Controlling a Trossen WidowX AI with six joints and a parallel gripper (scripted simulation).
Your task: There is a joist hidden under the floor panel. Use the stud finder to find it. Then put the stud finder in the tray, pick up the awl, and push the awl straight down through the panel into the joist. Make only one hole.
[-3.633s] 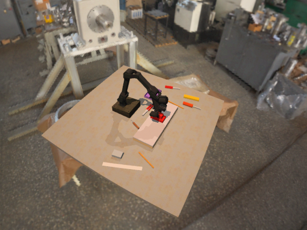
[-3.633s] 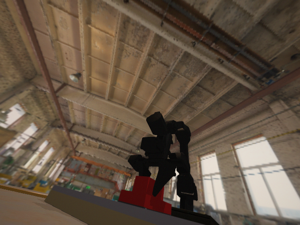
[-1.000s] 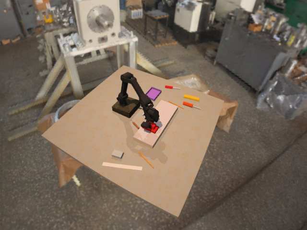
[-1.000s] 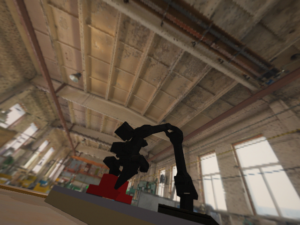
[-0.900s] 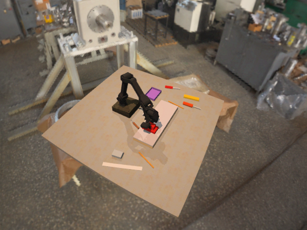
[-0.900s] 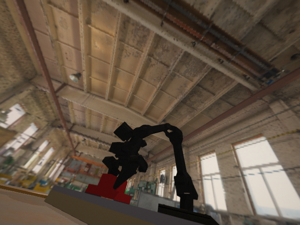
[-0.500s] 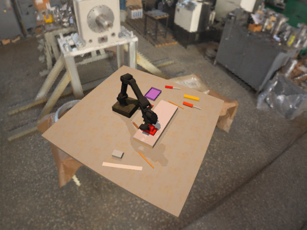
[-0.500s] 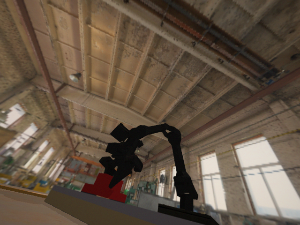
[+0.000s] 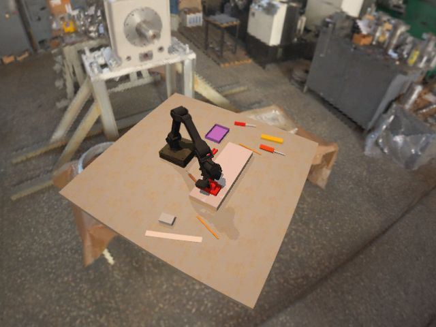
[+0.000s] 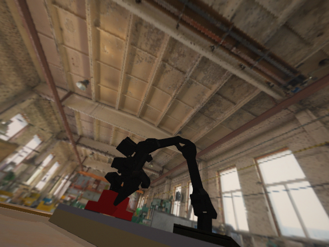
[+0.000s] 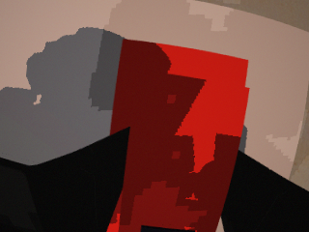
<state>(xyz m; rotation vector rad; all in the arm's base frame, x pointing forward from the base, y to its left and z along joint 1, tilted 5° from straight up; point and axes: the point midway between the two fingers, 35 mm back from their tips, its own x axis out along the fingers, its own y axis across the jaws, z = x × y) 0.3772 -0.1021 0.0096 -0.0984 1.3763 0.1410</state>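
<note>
The indicator window is 40 mm behind my gripper tip, 30 mm above it and 10 mm to the right of it. The rest, counted from my gripper tip: awl: 180 mm behind, 60 mm below, 20 mm to the left; grey block: 300 mm to the right, 70 mm behind, 50 mm below; stud finder: 20 mm behind, 20 mm above.
</note>
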